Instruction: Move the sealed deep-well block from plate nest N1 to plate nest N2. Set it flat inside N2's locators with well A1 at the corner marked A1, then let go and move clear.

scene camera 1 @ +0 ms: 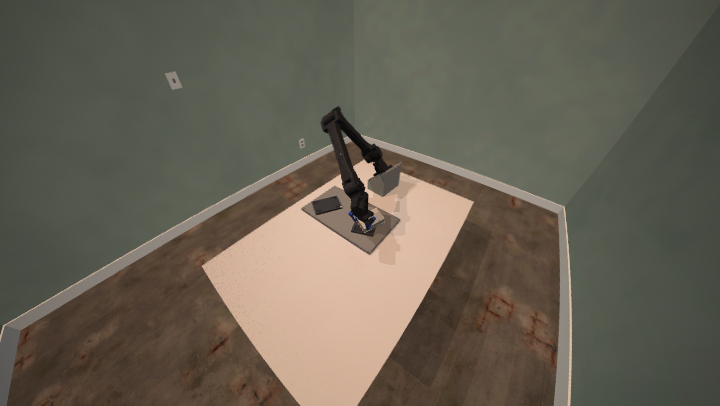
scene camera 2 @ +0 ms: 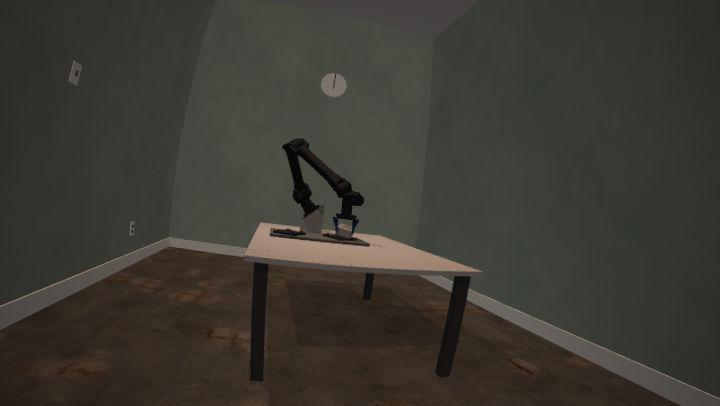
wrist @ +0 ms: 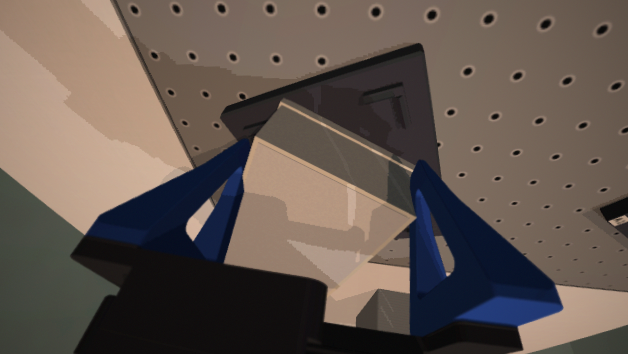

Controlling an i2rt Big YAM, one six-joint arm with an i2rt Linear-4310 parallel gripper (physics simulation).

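Pixels of known places: gripper, fingertip midpoint: (scene camera 1: 361, 225) (scene camera 2: 344, 232) (wrist: 330, 157); arm's base, origin of the base link: (scene camera 1: 383, 171) (scene camera 2: 312, 212).
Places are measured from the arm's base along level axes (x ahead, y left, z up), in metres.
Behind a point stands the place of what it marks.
The pale, clear-sided block (scene camera 1: 378, 219) @(x 0.331, y 0.209, z -0.050 m) (scene camera 2: 344, 231) @(x 0.407, y 0.152, z -0.070 m) (wrist: 310, 210) @(x 0.383, y 0.160, z -0.055 m) is between the blue fingers of my gripper (scene camera 1: 362, 222) @(x 0.400, y 0.153, z -0.078 m) (scene camera 2: 345, 232) @(x 0.400, y 0.153, z -0.078 m) (wrist: 330, 157) @(x 0.400, y 0.153, z -0.078 m), which is shut on it. The block is low over a dark nest plate (scene camera 1: 355, 231) @(x 0.434, y 0.137, z -0.108 m) (wrist: 423, 142) @(x 0.395, y 0.101, z -0.105 m) and looks turned and tilted relative to it in the wrist view. L-shaped locators (wrist: 400, 102) @(x 0.423, y 0.122, z -0.100 m) show on that plate. I cannot tell whether the block touches the plate. A second dark nest (scene camera 1: 326, 204) @(x 0.389, y -0.140, z -0.105 m) (scene camera 2: 287, 232) @(x 0.458, y -0.156, z -0.105 m) lies farther left; its label (wrist: 620, 219) @(x 0.348, y -0.057, z -0.105 m) shows at the wrist view's right edge. Which nest is N1 or N2 is unreadable, and so is well A1.
Both nests sit on a grey perforated board (scene camera 1: 385, 233) @(x 0.336, y 0.264, z -0.117 m) (scene camera 2: 362, 243) @(x 0.490, y 0.239, z -0.117 m) (wrist: 500, 95) @(x 0.424, y 0.067, z -0.117 m) on the pale table (scene camera 1: 322, 302) @(x 0.803, y 0.277, z -0.130 m) (scene camera 2: 403, 259) @(x 0.854, y 0.336, z -0.130 m). A grey block-shaped stand (scene camera 1: 384, 182) @(x 0.076, y 0.065, z -0.015 m) (scene camera 2: 312, 223) @(x 0.079, y 0.004, z -0.069 m) (wrist: 392, 310) @(x 0.081, y 0.045, z -0.101 m) is at the arm's base, behind the board.
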